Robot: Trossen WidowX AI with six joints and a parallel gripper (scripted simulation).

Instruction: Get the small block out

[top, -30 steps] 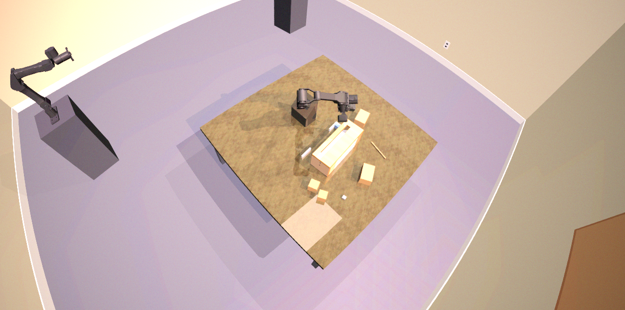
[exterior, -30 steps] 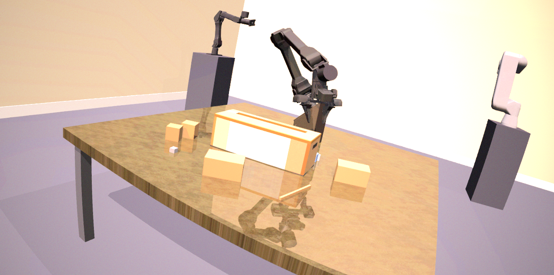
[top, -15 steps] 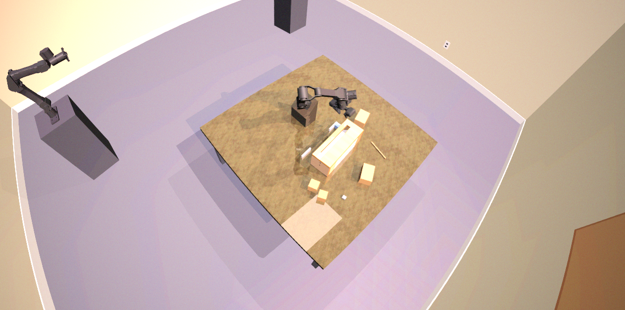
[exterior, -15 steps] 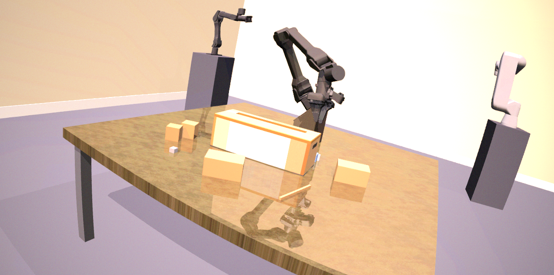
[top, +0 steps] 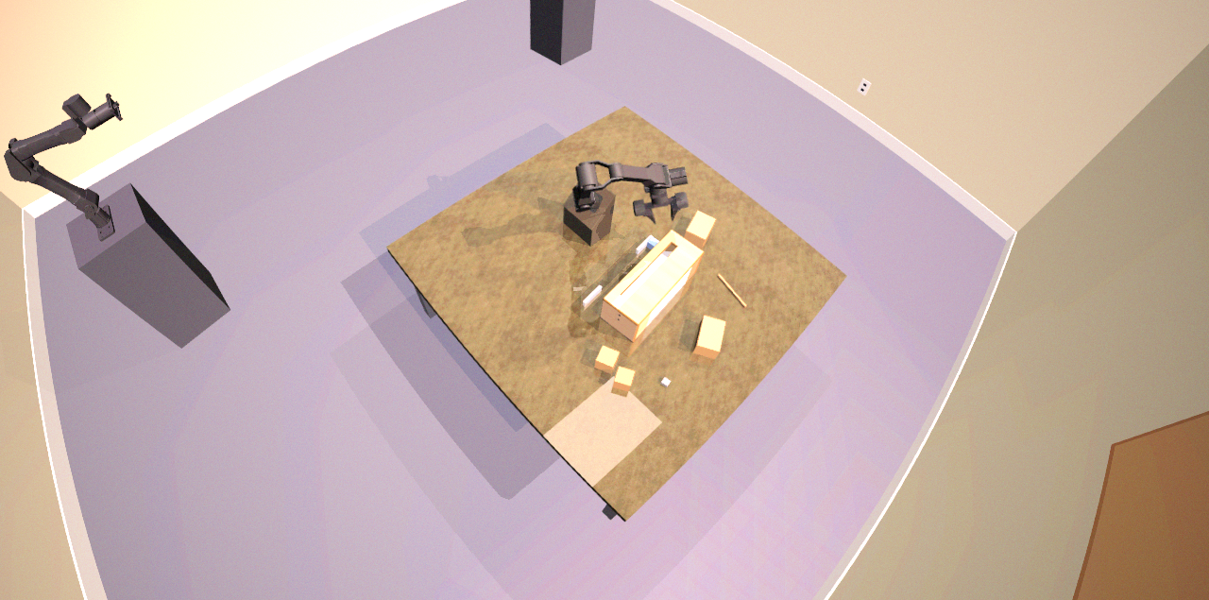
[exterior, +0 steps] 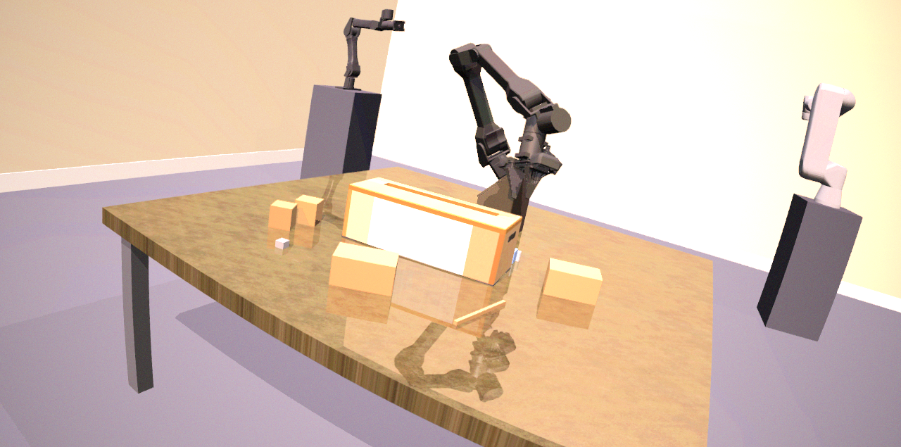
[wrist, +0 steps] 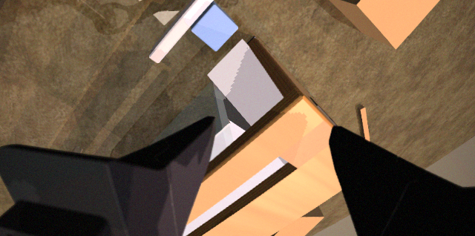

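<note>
Now: the light-blue block 15 cm below my gripper tip and 2 cm behind it. Round my gripper tip: thin wooden stick (32 cm ahead, 16 cm below, 5 cm to the left); then clear-fronted box (17 cm to the right, 10 cm below, 7 cm ahead).
</note>
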